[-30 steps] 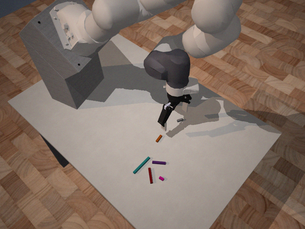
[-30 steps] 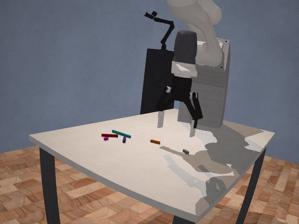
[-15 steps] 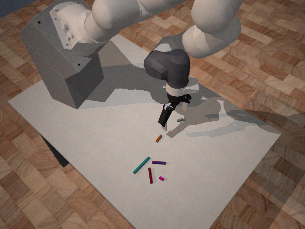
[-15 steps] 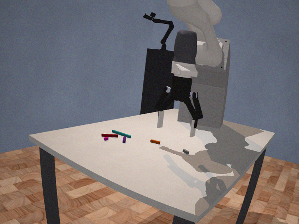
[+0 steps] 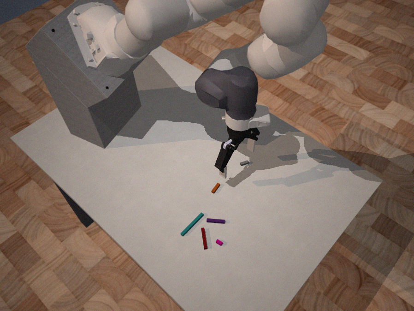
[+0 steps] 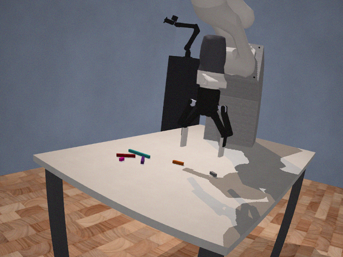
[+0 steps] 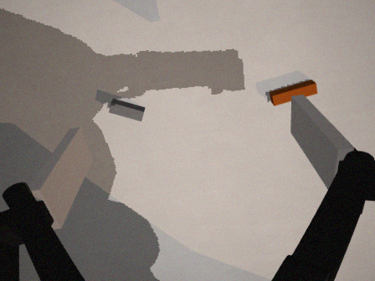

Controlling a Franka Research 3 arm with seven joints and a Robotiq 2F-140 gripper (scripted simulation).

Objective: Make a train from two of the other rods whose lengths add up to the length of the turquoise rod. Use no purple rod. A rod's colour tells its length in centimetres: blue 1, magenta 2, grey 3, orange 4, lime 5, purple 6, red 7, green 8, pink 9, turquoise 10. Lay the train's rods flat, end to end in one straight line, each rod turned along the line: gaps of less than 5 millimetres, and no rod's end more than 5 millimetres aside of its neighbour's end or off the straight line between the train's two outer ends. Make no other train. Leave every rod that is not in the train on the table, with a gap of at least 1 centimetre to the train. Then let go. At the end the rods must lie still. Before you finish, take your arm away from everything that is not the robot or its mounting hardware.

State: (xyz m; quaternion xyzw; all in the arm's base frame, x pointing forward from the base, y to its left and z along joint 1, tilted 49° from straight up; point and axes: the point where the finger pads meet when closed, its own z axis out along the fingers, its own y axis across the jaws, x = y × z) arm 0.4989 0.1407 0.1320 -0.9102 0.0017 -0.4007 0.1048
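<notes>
Now: the grey rod 80 mm below my hand, 50 mm to the left of it and 10 mm behind it. Also, from my hand: turquoise rod 240 mm to the right, 80 mm below, 50 mm ahead; then purple rod 180 mm to the right, 90 mm ahead, 80 mm below; then orange rod 100 mm to the right, 80 mm below.
</notes>
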